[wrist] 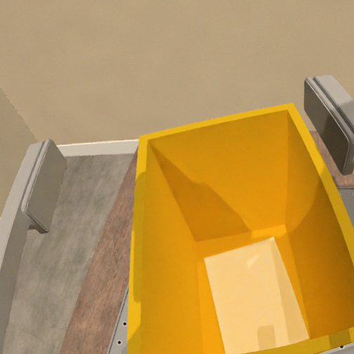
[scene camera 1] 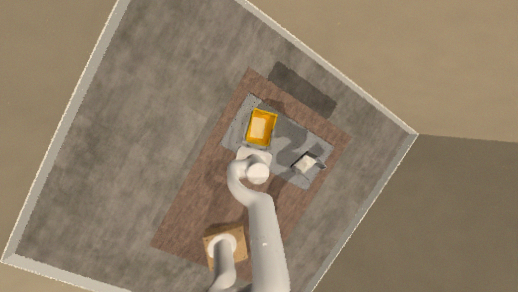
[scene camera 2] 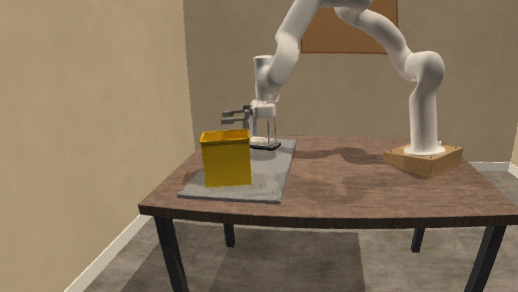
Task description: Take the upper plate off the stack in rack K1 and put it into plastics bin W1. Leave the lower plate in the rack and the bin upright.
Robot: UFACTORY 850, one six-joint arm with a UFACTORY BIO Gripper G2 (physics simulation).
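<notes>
Yellow bin W1 (scene camera 1: 270, 129) (scene camera 2: 227, 162) (wrist: 165, 290) stands upright on the grey board. A pale, smooth-looking plate (scene camera 1: 259, 127) (wrist: 252, 295) lies on the bin's floor; no wells show on it in the wrist view. My gripper (scene camera 2: 224, 117) (wrist: 187, 155) is open and empty, its fingers a little above the bin's rim and apart from it. Rack K1 (scene camera 2: 270, 147) stands behind the bin in scene camera 2, with a white plate (scene camera 1: 305, 163) (scene camera 2: 260, 142) low between its thin posts. The arm partly hides the rack there.
The grey perforated board (scene camera 1: 235, 135) (scene camera 2: 270, 180) carries the bin and the rack on the brown table (scene camera 1: 200, 200) (scene camera 2: 350, 195). The arm's base stands on a wooden block (scene camera 1: 240, 240) (scene camera 2: 415, 165). A wall rises beyond the table's edge on the bin's side.
</notes>
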